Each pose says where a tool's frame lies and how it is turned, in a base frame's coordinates. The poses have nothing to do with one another.
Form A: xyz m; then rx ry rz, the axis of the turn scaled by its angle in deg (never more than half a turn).
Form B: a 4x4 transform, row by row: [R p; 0 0 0 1], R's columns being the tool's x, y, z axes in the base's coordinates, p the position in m. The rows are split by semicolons. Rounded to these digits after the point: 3 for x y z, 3 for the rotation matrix.
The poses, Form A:
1: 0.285, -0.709, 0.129, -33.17, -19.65, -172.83
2: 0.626, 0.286, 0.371, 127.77, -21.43, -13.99
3: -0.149, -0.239, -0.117, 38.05, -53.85, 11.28
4: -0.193, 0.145, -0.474, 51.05, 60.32, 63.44
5: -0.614, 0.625, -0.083, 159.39, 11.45, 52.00
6: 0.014, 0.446, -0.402, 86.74, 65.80, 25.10
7: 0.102, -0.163, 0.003, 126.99, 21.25, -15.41
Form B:
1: -0.929, 0.091, 0.360, 0.285; -0.008, -0.974, 0.226, -0.709; 0.371, 0.207, 0.905, 0.129; 0, 0, 0, 1
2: 0.936, -0.184, -0.299, 0.626; -0.347, -0.602, -0.719, 0.286; -0.048, 0.777, -0.628, 0.371; 0, 0, 0, 1
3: 0.589, -0.433, -0.682, -0.149; -0.123, 0.786, -0.606, -0.239; 0.799, 0.441, 0.410, -0.117; 0, 0, 0, 1
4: 0.107, -0.255, 0.961, -0.193; 0.973, 0.227, -0.048, 0.145; -0.206, 0.940, 0.272, -0.474; 0, 0, 0, 1
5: 0.801, 0.064, 0.595, -0.614; 0.192, -0.969, -0.155, 0.625; 0.567, 0.238, -0.789, -0.083; 0, 0, 0, 1
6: 0.456, 0.418, 0.786, 0.014; 0.835, 0.105, -0.540, 0.446; -0.308, 0.902, -0.301, -0.402; 0, 0, 0, 1
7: 0.933, 0.354, -0.065, 0.102; 0.171, -0.594, -0.786, -0.163; -0.317, 0.722, -0.615, 0.003; 0, 0, 0, 1
